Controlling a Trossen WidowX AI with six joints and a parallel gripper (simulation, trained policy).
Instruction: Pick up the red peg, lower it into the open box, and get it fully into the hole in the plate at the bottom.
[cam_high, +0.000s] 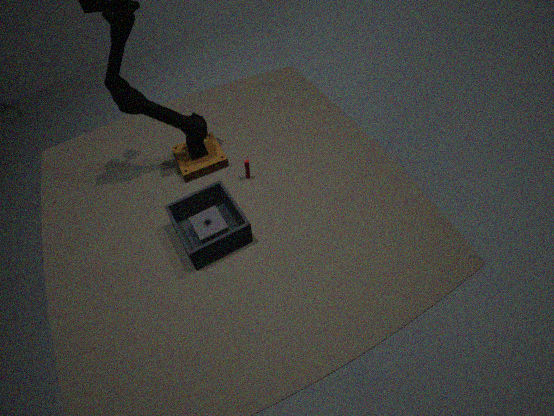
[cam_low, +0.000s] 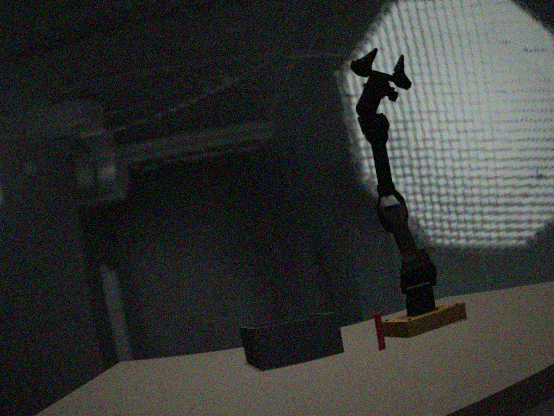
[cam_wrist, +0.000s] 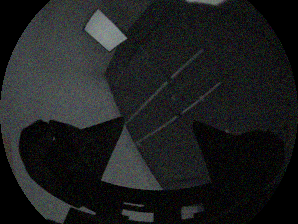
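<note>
Right now the red peg is 290 mm ahead of my gripper tip, 180 mm to the left of it and 730 mm below it. Also, from my gripper tip: dark box (450 mm ahead, 10 mm to the right, 750 mm below); then pale plate (450 mm ahead, 10 mm to the right, 730 mm below).
</note>
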